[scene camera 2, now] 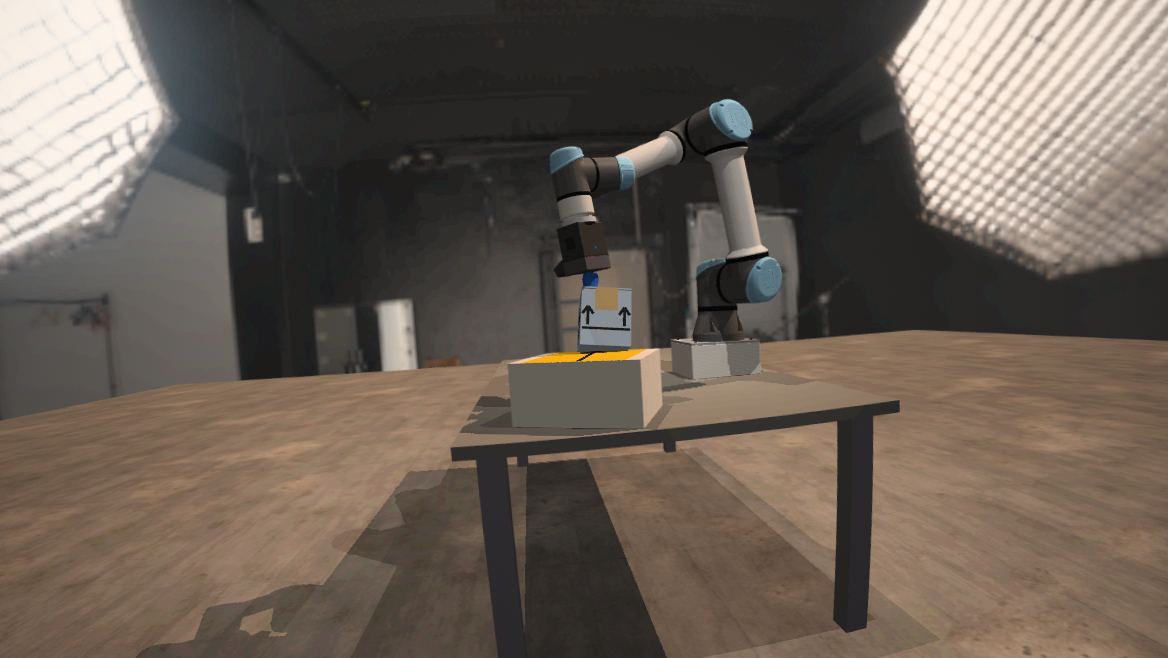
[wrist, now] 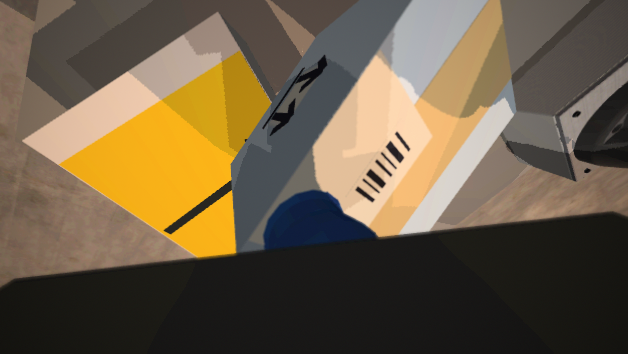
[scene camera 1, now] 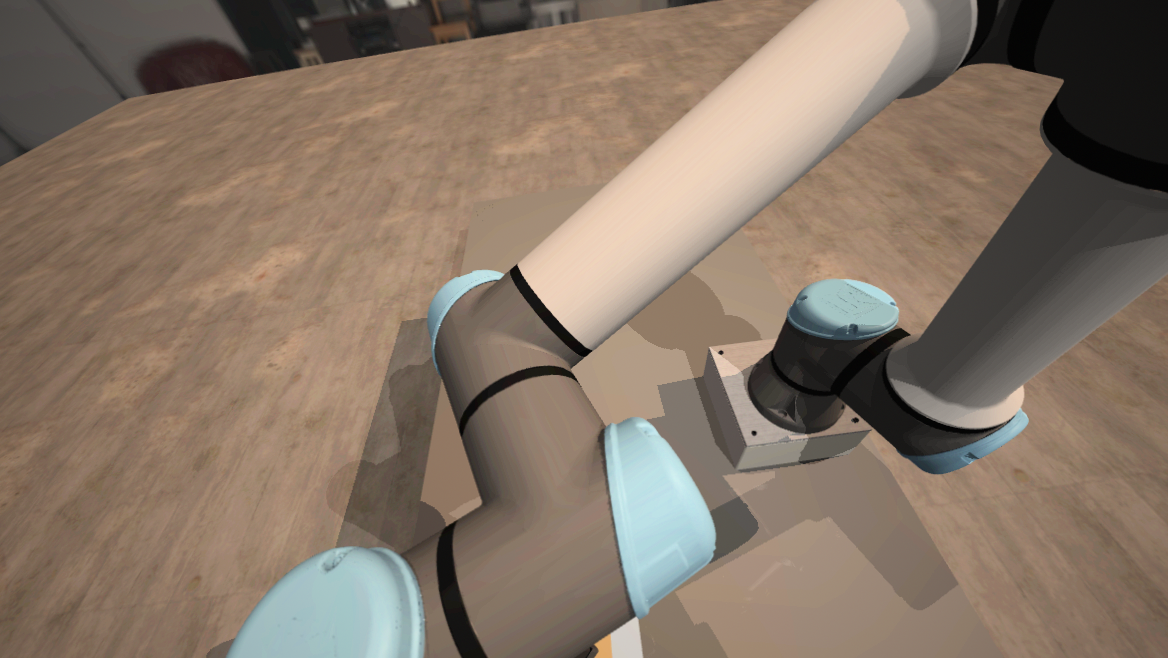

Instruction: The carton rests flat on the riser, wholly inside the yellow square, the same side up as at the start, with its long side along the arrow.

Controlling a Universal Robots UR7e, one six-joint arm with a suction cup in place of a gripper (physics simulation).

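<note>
The carton (scene camera 1: pixel 627 639) (scene camera 2: pixel 604 320) (wrist: pixel 350 125) is pale blue-grey with orange tape, a barcode label and black up arrows, which point up in scene camera 2. My gripper, a blue suction cup (scene camera 2: pixel 590 280) (wrist: pixel 312 220), is on the carton's top and holds it, slightly tilted. The carton's bottom is close over the far part of the riser (scene camera 2: pixel 576 393) (wrist: pixel 100 107); whether they touch cannot be told. The yellow square (scene camera 2: pixel 543 358) (wrist: pixel 150 150) covers much of the riser's top. The carton hides the head of the black arrow (wrist: pixel 200 207) in the wrist view.
The riser stands on a table (scene camera 2: pixel 784 400) near its left front corner. The arm's base block (scene camera 1: pixel 805 453) (scene camera 2: pixel 715 359) stands behind and to the right of the riser in scene camera 2. The arm's wrist joints cover most of the carton in scene camera 1.
</note>
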